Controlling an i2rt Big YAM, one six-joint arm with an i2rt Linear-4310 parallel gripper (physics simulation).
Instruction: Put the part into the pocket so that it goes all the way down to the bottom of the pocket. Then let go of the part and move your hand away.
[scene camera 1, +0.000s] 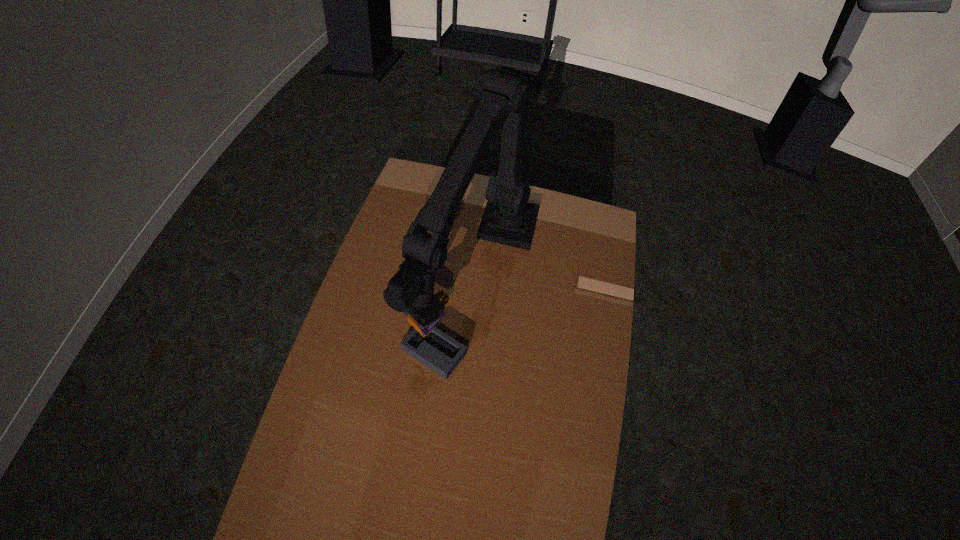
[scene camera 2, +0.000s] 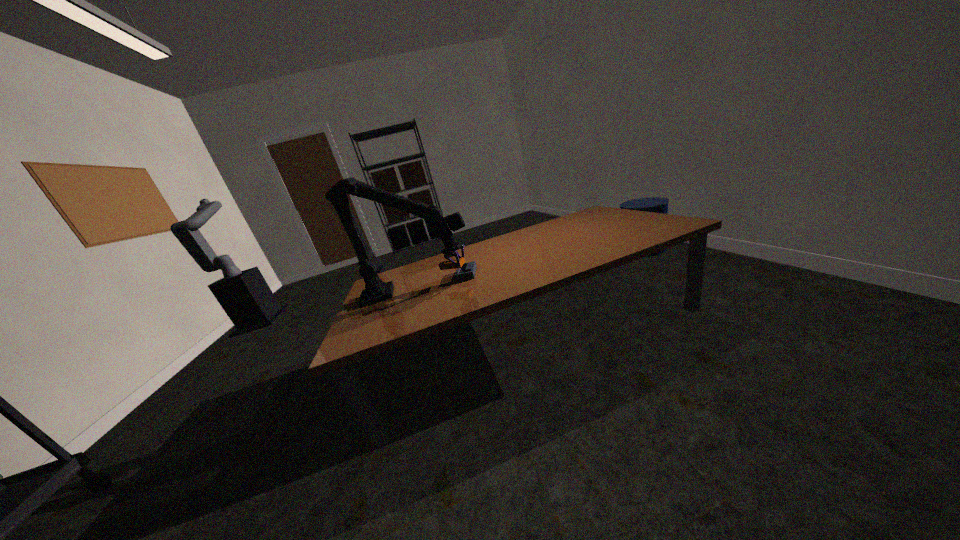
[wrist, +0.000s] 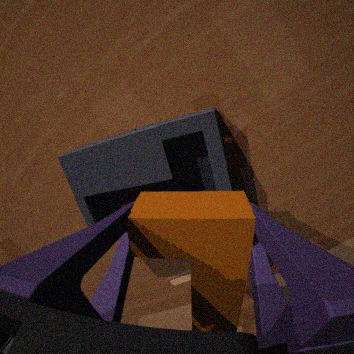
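Where they show: gripper, fingertip midpoint: (scene camera 1: 418, 325) (scene camera 2: 461, 263) (wrist: 191, 211); arm's base, link origin: (scene camera 1: 509, 219) (scene camera 2: 376, 291).
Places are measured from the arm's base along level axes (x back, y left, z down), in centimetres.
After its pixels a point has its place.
Observation:
An orange L-shaped part (scene camera 1: 418, 326) @[x -45.1, y -12.5, z -7.2 cm] (scene camera 2: 461, 261) @[x -44.3, y -14.5, z -6.5 cm] (wrist: 220, 245) @[x -42.6, y -14.1, z -7.1 cm] is between the purple fingers of my gripper (scene camera 1: 426, 324) @[x -44.0, y -13.1, z -5.2 cm] (scene camera 2: 458, 257) @[x -44.0, y -13.1, z -5.2 cm] (wrist: 191, 211) @[x -44.0, y -13.1, z -5.2 cm], which is shut on it. In the wrist view its broad bar spans the two fingertips and its leg runs back toward the palm on the right. The grey block (scene camera 1: 429, 357) @[x -49.3, y -8.7, z -0.8 cm] (scene camera 2: 464, 274) @[x -43.9, y -15.5, z -0.1 cm] (wrist: 120, 160) @[x -48.6, y -8.8, z -0.8 cm] lies on the table with its dark L-shaped pocket (wrist: 185, 155) @[x -45.7, y -12.5, z 2.3 cm] facing up. The part is held above the near edge of the block, outside the pocket. In the wrist view the part and fingers hide the block's near side.
The wooden table (scene camera 1: 523, 402) @[x -53.2, y 16.0, z 2.8 cm] (scene camera 2: 570, 251) @[x -96.2, y -22.1, z 2.8 cm] bears my arm's base (scene camera 1: 508, 225) @[x -4.1, y 0.5, z -2.0 cm] (scene camera 2: 375, 290) @[x -0.7, y -4.1, z -2.0 cm] behind the block. A pale strip (scene camera 1: 604, 287) lies near the table's right edge in scene camera 1. Another arm on a dark pedestal (scene camera 1: 805, 124) (scene camera 2: 245, 298) stands off the table.

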